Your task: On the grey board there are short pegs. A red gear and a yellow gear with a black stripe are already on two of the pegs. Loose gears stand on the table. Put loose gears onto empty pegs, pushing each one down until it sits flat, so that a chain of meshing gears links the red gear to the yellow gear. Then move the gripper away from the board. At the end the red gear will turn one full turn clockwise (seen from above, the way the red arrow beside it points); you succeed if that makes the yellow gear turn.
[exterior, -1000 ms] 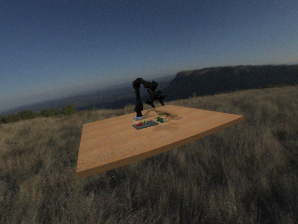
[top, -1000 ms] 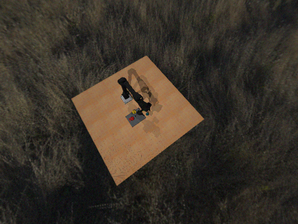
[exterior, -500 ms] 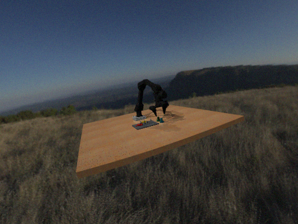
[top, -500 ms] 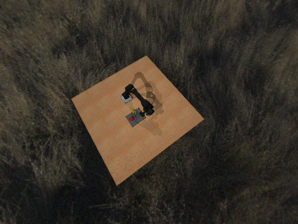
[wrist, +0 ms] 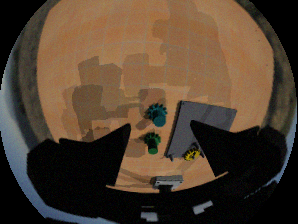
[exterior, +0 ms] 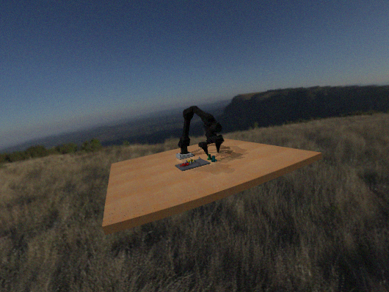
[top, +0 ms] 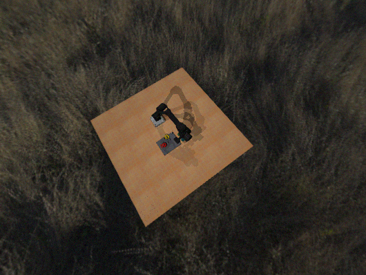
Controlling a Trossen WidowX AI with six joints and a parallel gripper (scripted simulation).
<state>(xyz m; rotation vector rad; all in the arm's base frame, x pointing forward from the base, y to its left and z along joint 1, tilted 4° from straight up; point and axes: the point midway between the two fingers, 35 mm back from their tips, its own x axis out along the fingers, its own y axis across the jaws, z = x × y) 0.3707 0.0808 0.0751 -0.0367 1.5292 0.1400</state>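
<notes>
Now: gripper tip 4 cm above the teal gear. Round my gripper tip: green gear (7 cm behind, 4 cm below); then yellow gear (13 cm behind, 12 cm to the right, 4 cm below); then red gear (7 cm behind, 20 cm to the right, 4 cm below).
</notes>
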